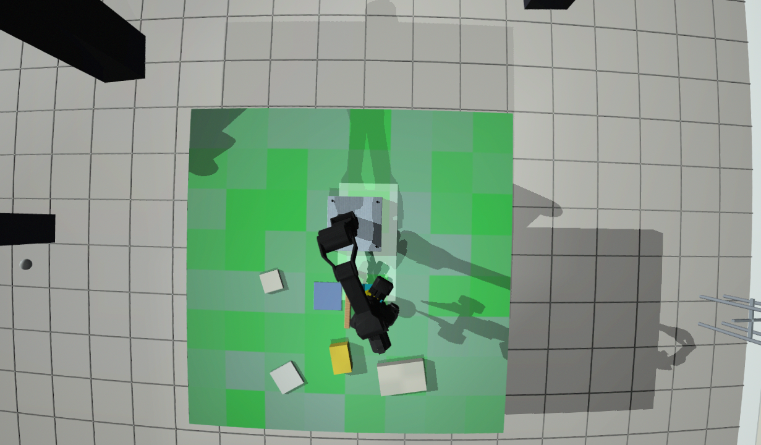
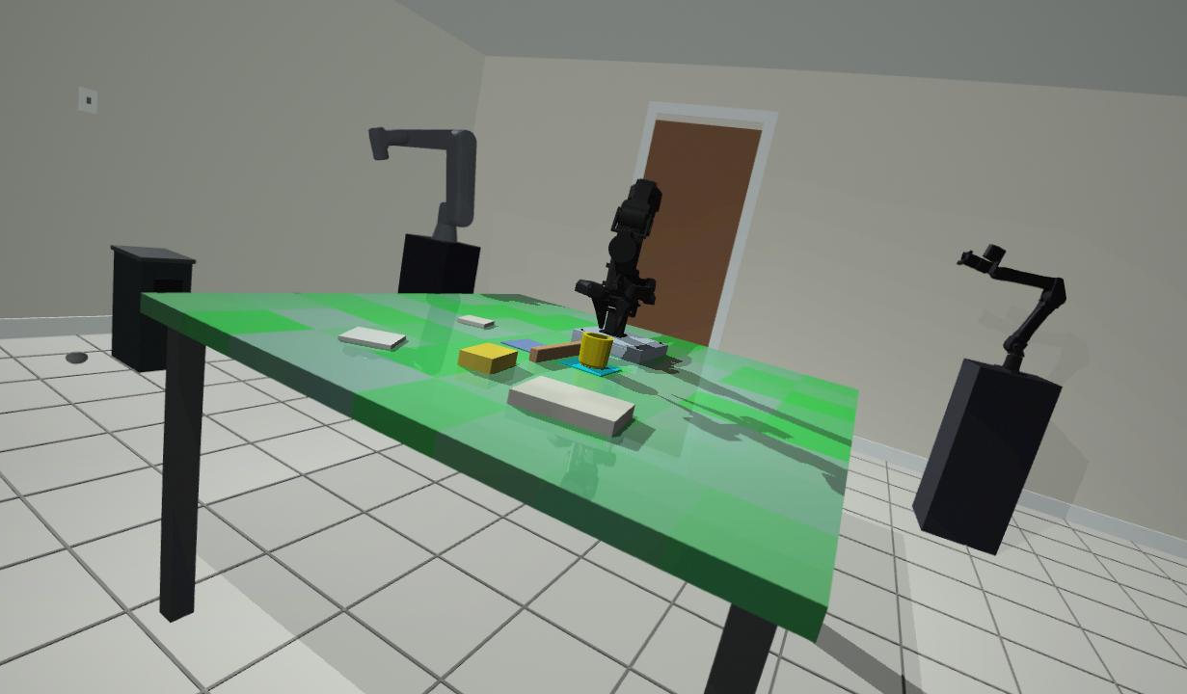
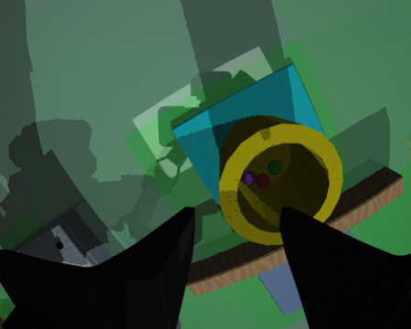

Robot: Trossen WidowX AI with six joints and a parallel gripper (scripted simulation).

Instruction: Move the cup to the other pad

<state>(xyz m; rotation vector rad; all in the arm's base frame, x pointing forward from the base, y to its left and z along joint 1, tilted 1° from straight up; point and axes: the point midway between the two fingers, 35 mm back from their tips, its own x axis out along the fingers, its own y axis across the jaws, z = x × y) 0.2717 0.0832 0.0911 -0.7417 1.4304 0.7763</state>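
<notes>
Right now my gripper tip is 5 cm above the olive-yellow cup, 2 cm short of it and 1 cm to the left of it. From my gripper tip the other things lie so: blue pad (18 cm to the right, 10 cm below, 1 cm ahead); wooden bar (10 cm to the right, 8 cm below, 2 cm ahead); cyan pad (10 cm below, 3 cm ahead, 1 cm to the right).
</notes>
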